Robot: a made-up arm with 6 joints. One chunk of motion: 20 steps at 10 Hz.
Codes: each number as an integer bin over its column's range. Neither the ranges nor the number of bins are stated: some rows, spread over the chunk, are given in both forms.
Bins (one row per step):
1: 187 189 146 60 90 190
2: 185 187 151 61 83 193
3: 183 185 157 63 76 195
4: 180 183 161 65 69 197
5: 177 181 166 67 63 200
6: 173 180 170 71 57 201
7: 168 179 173 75 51 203
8: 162 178 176 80 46 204
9: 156 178 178 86 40 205
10: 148 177 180 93 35 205
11: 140 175 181 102 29 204
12: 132 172 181 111 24 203
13: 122 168 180 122 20 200
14: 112 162 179 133 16 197
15: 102 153 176 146 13 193
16: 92 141 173 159 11 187
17: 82 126 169 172 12 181
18: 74 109 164 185 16 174
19: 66 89 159 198 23 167
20: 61 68 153 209 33 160
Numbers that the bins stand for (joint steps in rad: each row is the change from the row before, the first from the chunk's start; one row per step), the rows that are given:
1: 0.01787 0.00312 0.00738 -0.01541 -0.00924 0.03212
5: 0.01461 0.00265 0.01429 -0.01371 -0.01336 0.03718
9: 0.00778 0.00247 0.01843 -0.00909 -0.01688 0.03971
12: -0.00004 0.00212 0.01946 -0.00301 -0.01933 0.03869
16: -0.01305 0.00029 0.01670 0.00866 -0.02132 0.03060
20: -0.02315 -0.00400 0.00980 0.02082 -0.01795 0.01694
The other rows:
2: 0.01722 0.00300 0.00911 -0.01517 -0.01031 0.03364
3: 0.01656 0.00288 0.01118 -0.01468 -0.01138 0.03465
4: 0.01559 0.00276 0.01256 -0.01420 -0.01245 0.03566
6: 0.01331 0.00259 0.01567 -0.01274 -0.01428 0.03768
7: 0.01168 0.00253 0.01670 -0.01176 -0.01520 0.03869
8: 0.00973 0.00247 0.01774 -0.01055 -0.01596 0.03920
10: 0.00517 0.00241 0.01912 -0.00739 -0.01765 0.03971
11: 0.00257 0.00229 0.01946 -0.00520 -0.01856 0.03920
13: -0.00329 0.00188 0.01912 -0.00034 -0.01994 0.03718
14: -0.00655 0.00153 0.01877 0.00234 -0.02055 0.03566
15: -0.00980 0.00100 0.01774 0.00550 -0.02101 0.03364
17: -0.01631 -0.00059 0.01532 0.01182 -0.02116 0.02756
18: -0.01891 -0.00159 0.01360 0.01498 -0.02055 0.02402
19: -0.02152 -0.00276 0.01187 0.01814 -0.01948 0.02048

